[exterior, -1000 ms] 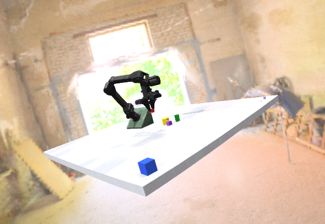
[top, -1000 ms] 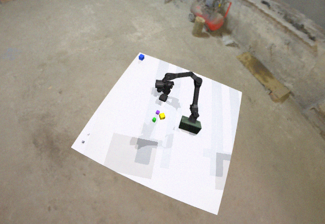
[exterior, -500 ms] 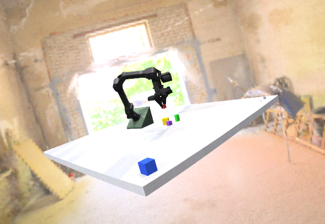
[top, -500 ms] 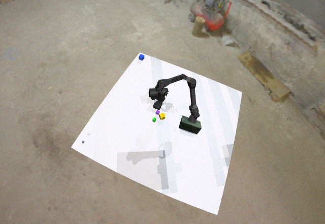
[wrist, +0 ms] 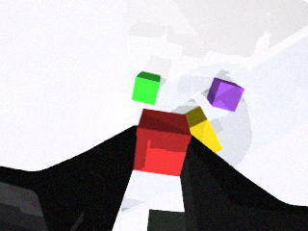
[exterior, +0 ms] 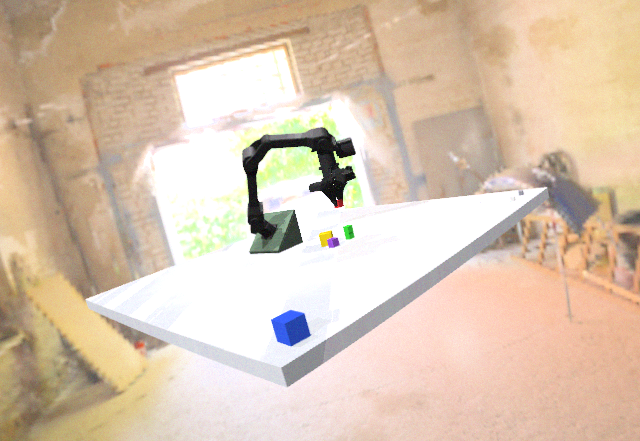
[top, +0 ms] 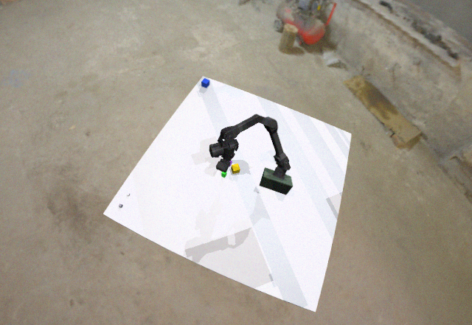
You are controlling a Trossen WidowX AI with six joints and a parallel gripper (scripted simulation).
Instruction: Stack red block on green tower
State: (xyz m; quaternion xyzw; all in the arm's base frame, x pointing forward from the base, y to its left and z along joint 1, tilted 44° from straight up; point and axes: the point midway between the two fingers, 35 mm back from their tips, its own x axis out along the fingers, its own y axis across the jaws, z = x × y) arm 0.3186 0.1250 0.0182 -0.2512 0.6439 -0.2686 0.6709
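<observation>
My gripper tip is 11 cm above the yellow block, 5 cm to the left of it and 5 cm past it. Also, from my gripper tip: red block (1 cm above); then purple block (11 cm below, 7 cm to the right); then blue block (67 cm to the right, 43 cm ahead, 10 cm below).
</observation>
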